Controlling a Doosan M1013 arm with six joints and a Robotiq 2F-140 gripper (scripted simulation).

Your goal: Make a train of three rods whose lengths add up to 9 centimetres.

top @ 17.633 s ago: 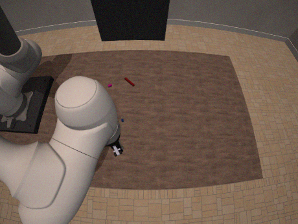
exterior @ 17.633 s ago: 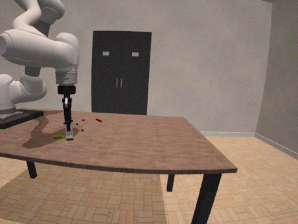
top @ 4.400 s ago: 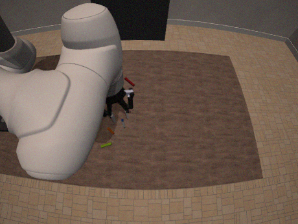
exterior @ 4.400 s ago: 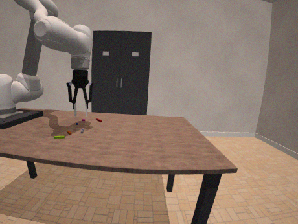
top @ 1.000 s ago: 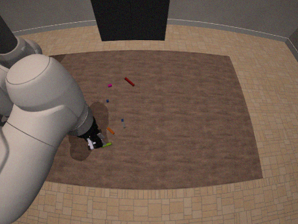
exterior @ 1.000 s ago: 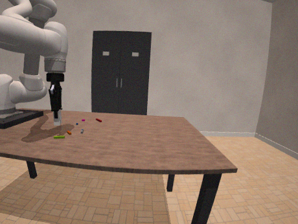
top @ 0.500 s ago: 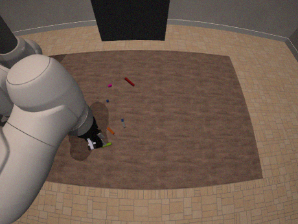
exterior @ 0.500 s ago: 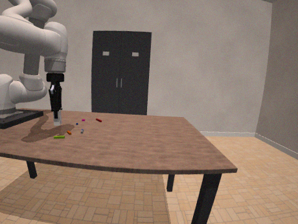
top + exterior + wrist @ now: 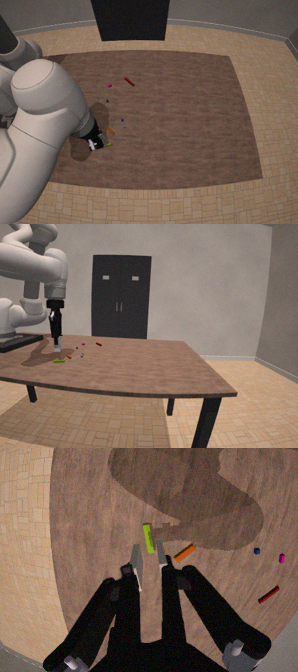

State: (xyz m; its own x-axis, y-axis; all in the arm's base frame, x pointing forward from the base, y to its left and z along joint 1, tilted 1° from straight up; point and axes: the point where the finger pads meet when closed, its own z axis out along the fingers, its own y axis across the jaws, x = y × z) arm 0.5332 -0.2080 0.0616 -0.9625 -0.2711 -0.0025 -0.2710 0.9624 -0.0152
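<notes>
My gripper is now 90 mm above the lime rod. From my hand the other things lie so: orange rod: 20 mm ahead, 70 mm to the left, 90 mm below; grey rod: 80 mm ahead, 90 mm to the left, 90 mm below; magenta rod: 10 mm ahead, 320 mm to the left, 90 mm below.
</notes>
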